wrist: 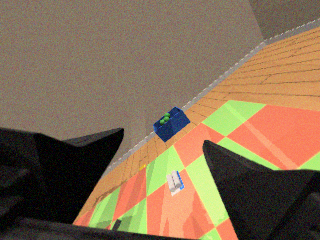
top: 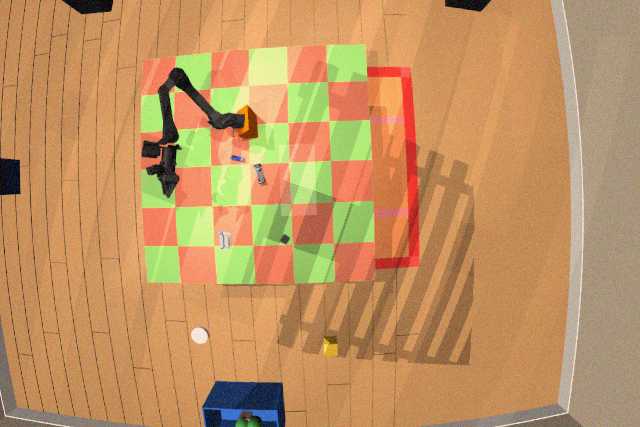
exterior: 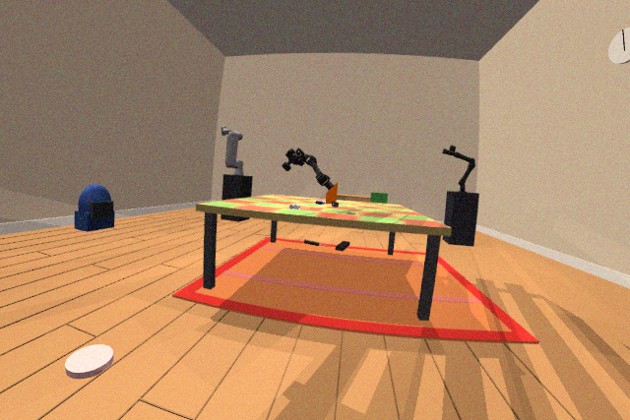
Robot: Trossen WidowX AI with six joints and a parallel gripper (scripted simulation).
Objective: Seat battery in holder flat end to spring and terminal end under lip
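Right now my gripper tip is 30 cm above the battery, 20 cm to the right of it and 20 cm past it. Round my gripper tip: remote battery door: 48 cm to the left, 31 cm below, 21 cm ahead.
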